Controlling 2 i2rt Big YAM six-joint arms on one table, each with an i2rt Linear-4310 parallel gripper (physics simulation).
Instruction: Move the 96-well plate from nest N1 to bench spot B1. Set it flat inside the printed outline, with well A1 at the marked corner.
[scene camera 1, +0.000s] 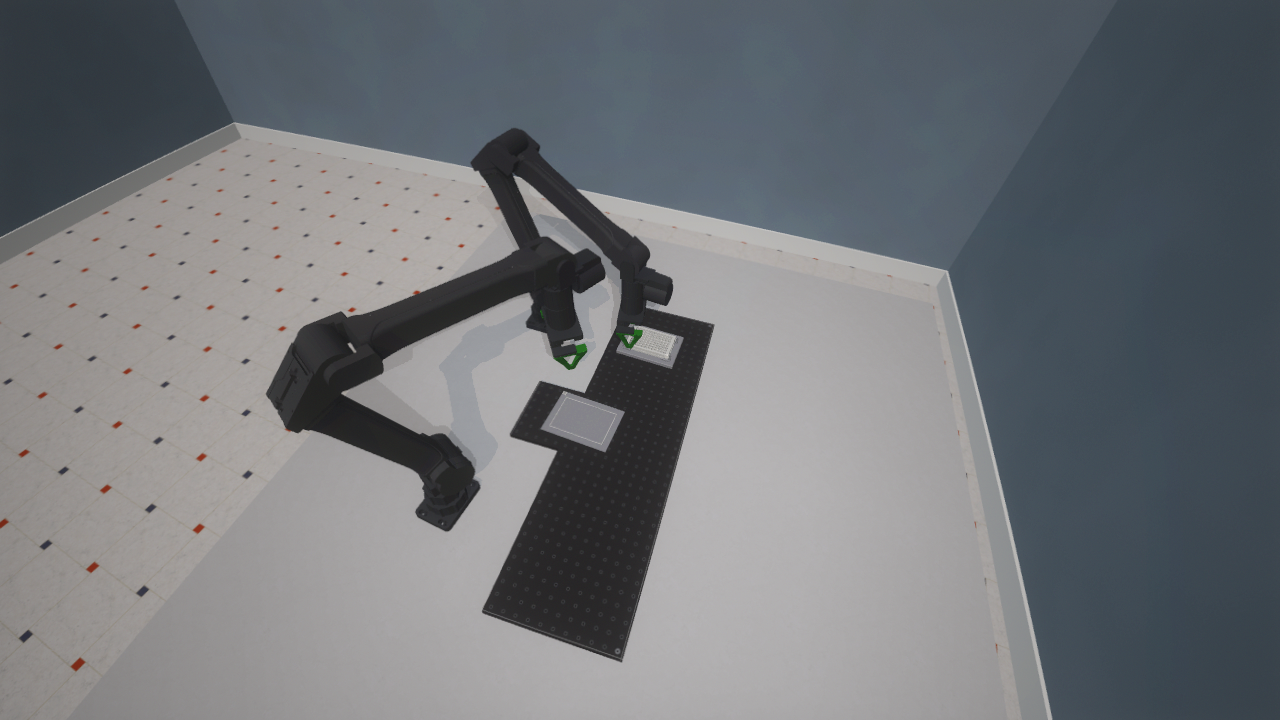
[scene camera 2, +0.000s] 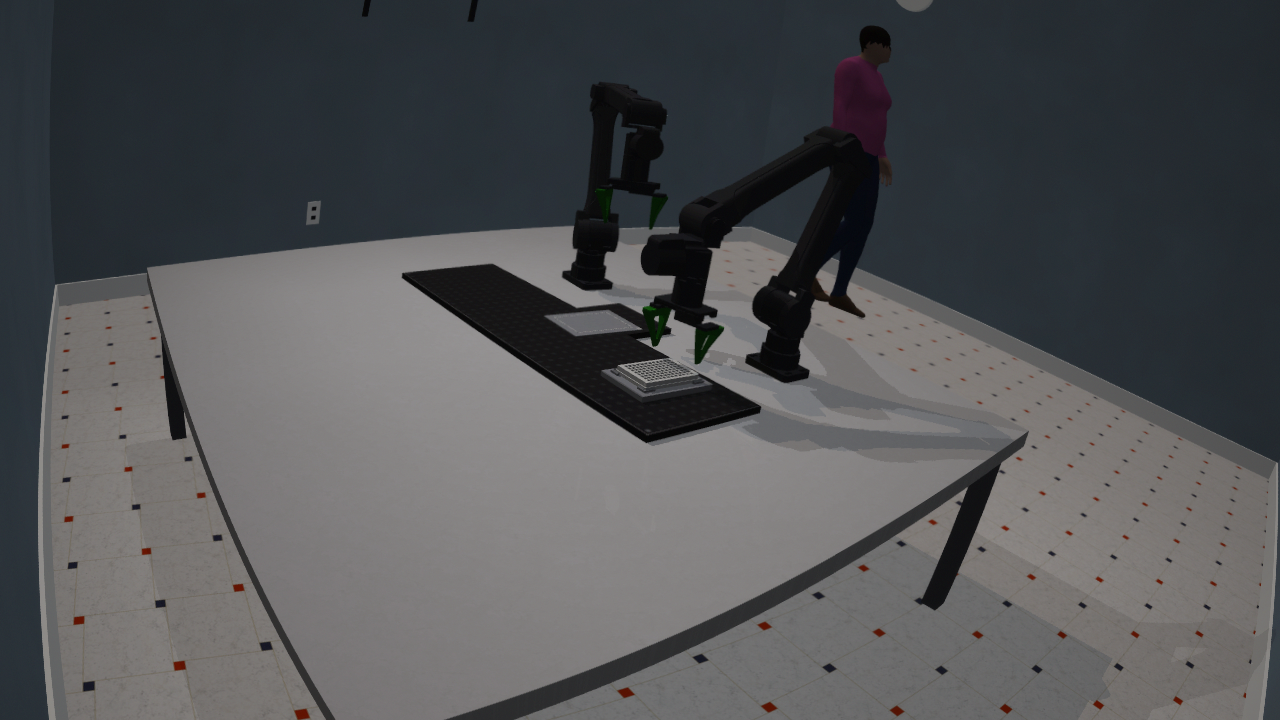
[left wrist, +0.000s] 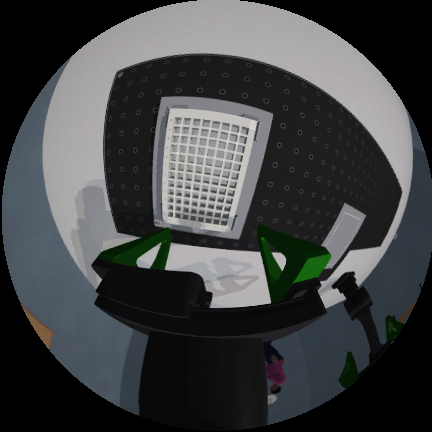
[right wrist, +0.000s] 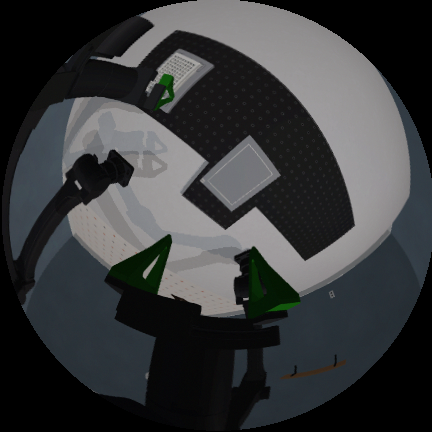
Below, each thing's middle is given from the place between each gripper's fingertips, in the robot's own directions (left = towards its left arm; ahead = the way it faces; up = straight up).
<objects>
My right gripper is now 140 mm short of the white well plate (scene camera 1: 655, 343), 280 mm to the right of it and 200 mm above it.
The white well plate lies 5 cm ahead of my left hand, 2 cm below it and 1 cm to the left of it.
</objects>
